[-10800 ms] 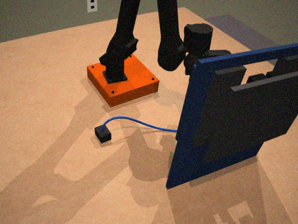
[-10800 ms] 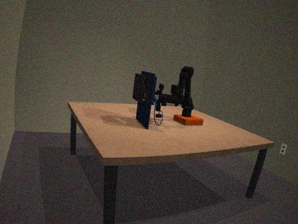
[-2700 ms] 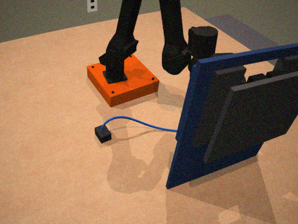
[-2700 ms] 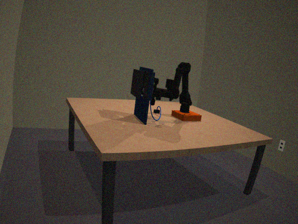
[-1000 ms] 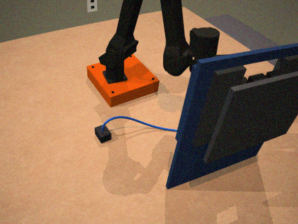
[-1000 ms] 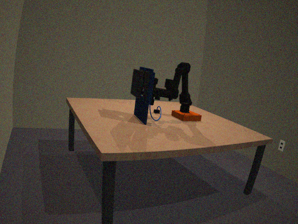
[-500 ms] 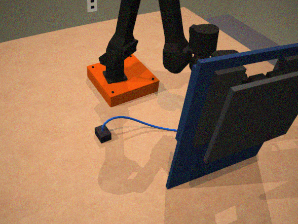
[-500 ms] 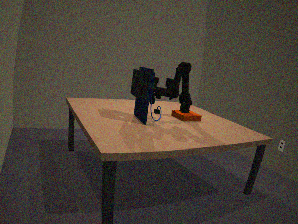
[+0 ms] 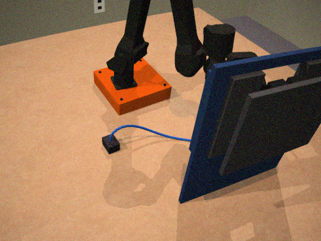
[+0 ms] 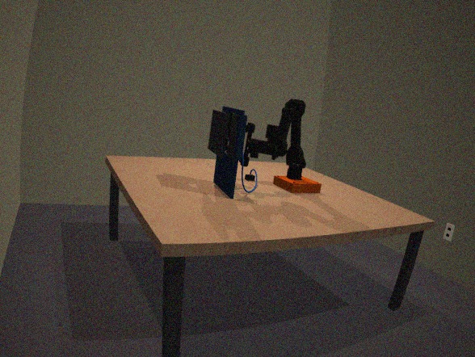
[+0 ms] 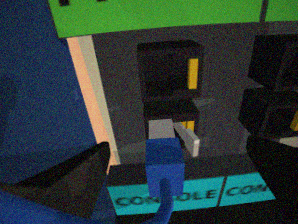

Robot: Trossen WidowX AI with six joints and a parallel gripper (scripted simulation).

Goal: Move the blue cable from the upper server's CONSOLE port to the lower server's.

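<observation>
Right now the blue plug is 10 mm ahead of my gripper tip. The rest, counted from my gripper tip: black block 220 mm to the right, 200 mm below, 200 mm behind.
</observation>
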